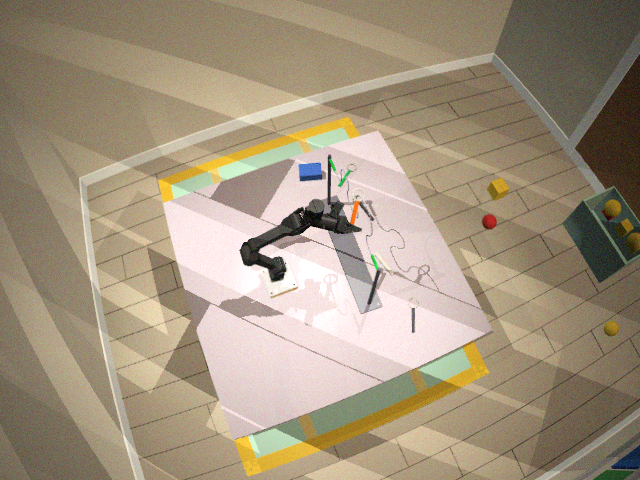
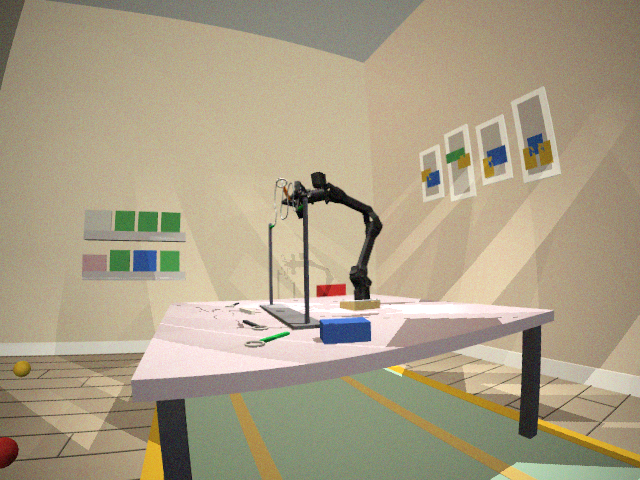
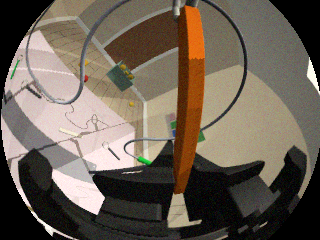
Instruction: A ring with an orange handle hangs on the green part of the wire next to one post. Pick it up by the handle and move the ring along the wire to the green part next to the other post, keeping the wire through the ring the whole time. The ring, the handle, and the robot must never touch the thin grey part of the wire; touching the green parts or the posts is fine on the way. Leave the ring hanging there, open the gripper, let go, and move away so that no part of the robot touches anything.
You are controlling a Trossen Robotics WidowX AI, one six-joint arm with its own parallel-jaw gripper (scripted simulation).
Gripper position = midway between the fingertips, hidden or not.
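Observation:
There is my gripper (image 3: pixel 172 143). I also see a blue block (image 2: pixel 352 329), though in image 3 the block is out of frame.

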